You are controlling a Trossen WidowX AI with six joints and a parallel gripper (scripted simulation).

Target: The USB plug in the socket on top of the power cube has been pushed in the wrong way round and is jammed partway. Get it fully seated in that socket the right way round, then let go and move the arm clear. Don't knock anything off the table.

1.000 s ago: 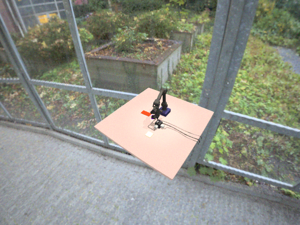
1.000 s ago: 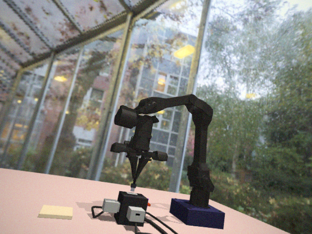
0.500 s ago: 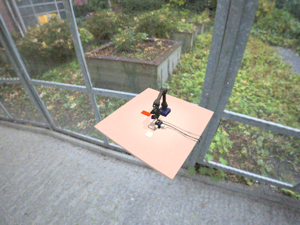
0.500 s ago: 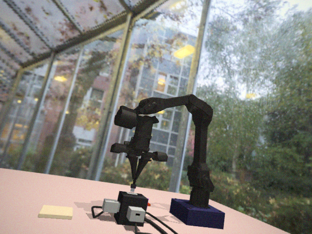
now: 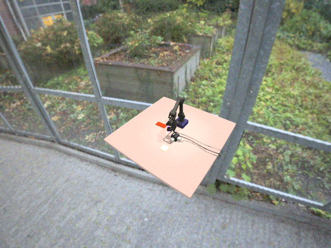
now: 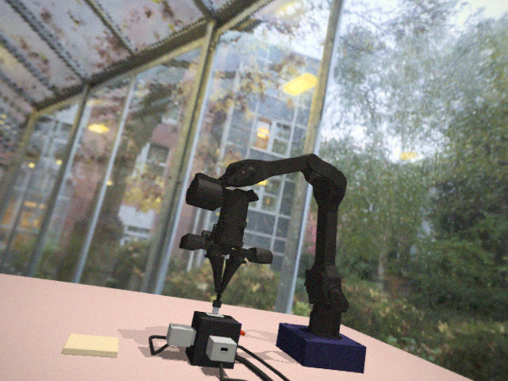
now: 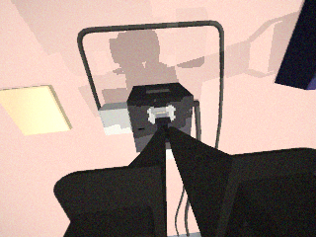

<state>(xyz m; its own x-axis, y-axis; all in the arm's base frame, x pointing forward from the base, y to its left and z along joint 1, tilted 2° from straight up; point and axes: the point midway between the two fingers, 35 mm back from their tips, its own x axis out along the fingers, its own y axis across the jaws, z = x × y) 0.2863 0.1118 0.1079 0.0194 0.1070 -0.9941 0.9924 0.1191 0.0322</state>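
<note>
My gripper tip is 2 cm above the grey USB plug. Round my gripper tip: purple block 15 cm to the right, 10 cm below, 7 cm behind; pale yellow pad 20 cm ahead, 11 cm below, 4 cm to the left; socket 5 cm below.
</note>
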